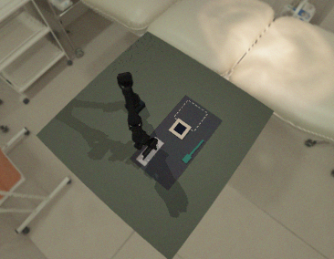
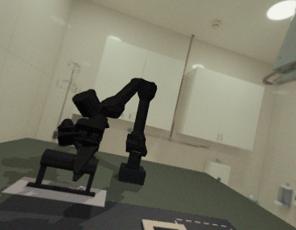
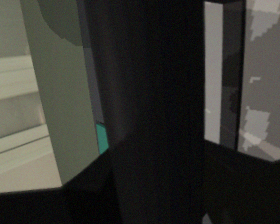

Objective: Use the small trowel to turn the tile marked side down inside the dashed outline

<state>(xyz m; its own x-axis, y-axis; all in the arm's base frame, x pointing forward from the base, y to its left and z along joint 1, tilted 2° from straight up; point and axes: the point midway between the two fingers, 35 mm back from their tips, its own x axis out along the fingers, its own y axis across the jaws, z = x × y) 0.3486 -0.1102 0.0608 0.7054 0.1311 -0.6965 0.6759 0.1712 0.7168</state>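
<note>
Now: gripper tip 180 mm to the right of the dark grey mat, 120 mm above it and 20 mm short of it. From my gripper tip the other things lie so: teal trowel (190 mm to the left, 160 mm ahead, 90 mm below); tan tile (240 mm to the left, 90 mm below, 30 mm behind).
</note>
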